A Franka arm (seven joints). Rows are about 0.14 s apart.
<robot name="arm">
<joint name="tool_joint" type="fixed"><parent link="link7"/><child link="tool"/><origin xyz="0 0 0.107"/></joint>
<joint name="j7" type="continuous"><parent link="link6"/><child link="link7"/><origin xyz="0.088 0 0" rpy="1.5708 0 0"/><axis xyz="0 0 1"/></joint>
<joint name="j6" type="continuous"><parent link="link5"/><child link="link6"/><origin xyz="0 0 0" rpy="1.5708 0 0"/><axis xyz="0 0 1"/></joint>
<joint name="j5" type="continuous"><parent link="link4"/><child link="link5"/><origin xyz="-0.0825 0.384 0" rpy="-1.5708 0 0"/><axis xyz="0 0 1"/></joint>
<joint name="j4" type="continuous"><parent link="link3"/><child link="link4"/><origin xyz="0.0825 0 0" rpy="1.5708 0 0"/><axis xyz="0 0 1"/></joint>
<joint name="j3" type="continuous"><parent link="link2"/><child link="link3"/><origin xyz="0 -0.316 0" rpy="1.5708 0 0"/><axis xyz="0 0 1"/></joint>
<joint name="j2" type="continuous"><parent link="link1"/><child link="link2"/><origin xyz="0 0 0" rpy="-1.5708 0 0"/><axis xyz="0 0 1"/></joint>
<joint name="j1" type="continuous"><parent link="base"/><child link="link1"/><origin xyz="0 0 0.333"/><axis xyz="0 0 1"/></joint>
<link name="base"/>
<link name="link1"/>
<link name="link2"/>
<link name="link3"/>
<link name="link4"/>
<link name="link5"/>
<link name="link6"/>
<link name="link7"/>
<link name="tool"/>
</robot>
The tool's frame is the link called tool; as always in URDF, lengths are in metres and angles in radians. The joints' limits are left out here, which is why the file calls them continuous.
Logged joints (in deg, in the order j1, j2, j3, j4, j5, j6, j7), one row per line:
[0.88, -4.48, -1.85, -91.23, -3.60, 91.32, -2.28]
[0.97, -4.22, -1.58, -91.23, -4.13, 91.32, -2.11]
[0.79, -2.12, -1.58, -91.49, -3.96, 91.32, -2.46]
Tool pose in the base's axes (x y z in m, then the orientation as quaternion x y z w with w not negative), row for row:
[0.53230, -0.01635, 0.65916, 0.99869, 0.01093, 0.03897, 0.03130]
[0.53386, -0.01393, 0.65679, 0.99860, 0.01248, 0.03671, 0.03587]
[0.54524, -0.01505, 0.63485, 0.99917, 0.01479, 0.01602, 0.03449]
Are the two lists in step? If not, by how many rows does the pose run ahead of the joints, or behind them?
They are in step.
